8 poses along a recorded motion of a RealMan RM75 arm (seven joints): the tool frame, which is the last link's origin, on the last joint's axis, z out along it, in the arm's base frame.
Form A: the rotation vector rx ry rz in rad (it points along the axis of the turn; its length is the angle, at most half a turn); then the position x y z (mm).
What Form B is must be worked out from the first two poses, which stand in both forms.
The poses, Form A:
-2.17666 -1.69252 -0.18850 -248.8 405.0 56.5
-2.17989 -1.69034 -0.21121 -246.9 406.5 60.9
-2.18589 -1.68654 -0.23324 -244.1 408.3 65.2
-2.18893 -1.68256 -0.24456 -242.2 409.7 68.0
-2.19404 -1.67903 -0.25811 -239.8 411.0 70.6
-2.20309 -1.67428 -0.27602 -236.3 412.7 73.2
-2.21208 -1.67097 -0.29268 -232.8 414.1 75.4
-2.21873 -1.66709 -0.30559 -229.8 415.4 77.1
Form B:
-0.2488 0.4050 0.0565 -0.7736 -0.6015 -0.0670 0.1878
-0.2469 0.4065 0.0609 -0.7741 -0.6003 -0.0750 0.1864
-0.2441 0.4083 0.0652 -0.7754 -0.5983 -0.0827 0.1844
-0.2422 0.4097 0.0680 -0.7763 -0.5967 -0.0867 0.1839
-0.2398 0.4110 0.0706 -0.7774 -0.5950 -0.0915 0.1824
-0.2363 0.4127 0.0732 -0.7794 -0.5923 -0.0976 0.1794
-0.2328 0.4141 0.0754 -0.7811 -0.5901 -0.1034 0.1760
-0.2298 0.4154 0.0771 -0.7826 -0.5880 -0.1078 0.1739

